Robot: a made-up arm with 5 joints.
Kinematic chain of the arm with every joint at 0, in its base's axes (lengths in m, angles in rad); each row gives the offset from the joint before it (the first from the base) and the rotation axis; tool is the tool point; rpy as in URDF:
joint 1: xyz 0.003 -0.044 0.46 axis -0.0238 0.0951 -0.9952
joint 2: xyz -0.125 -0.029 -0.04 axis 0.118 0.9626 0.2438
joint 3: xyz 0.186 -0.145 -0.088 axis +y
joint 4: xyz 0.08 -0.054 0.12 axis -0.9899 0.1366 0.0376
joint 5: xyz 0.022 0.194 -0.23 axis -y
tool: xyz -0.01 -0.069 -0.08 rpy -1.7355 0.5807 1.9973
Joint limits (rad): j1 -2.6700..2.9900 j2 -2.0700..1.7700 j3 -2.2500..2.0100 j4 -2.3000..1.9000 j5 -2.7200..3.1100
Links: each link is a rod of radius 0.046 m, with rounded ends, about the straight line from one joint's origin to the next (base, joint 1, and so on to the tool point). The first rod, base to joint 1, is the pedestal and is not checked.
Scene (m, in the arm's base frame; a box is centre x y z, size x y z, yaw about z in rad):
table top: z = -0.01
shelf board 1: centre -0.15 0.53 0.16 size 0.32 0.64 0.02 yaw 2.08
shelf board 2: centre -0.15 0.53 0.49 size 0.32 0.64 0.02 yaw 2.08
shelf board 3: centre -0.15 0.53 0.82 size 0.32 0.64 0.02 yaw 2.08
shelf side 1: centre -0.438 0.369 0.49 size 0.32 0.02 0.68 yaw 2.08
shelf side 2: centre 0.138 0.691 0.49 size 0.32 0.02 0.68 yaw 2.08
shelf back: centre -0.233 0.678 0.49 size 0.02 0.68 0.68 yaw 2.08
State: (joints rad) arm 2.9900 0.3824 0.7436 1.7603 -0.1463
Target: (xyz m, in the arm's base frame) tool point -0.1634 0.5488 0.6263
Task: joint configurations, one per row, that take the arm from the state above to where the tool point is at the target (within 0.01 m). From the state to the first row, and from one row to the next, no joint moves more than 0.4 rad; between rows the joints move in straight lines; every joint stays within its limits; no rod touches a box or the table.
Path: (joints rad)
1: 2.8622 0.2938 0.9218 1.4538 -0.3090
2: 2.7344 0.2052 1.1000 1.1472 -0.4717
3: 2.6066 0.1166 1.2782 0.8407 -0.6344
4: 2.4788 0.0281 1.4564 0.5342 -0.7971
5: 2.5810 -0.3604 1.2458 0.5290 -0.8118
6: 2.6833 -0.7489 1.0351 0.5239 -0.8266
7: 2.7855 -1.1373 0.8245 0.5187 -0.8414
8: 2.8878 -1.5258 0.6139 0.5136 -0.8561
9: 2.9900 -1.9143 0.4032 0.5084 -0.8709
10: 2.8043 -1.8710 0.2738 0.8563 -0.7277
11: 2.6186 -1.8277 0.1444 1.2042 -0.5844
12: 2.4329 -1.7844 0.0150 1.5521 -0.4412
13: 2.2472 -1.7411 -0.1145 1.9000 -0.2980

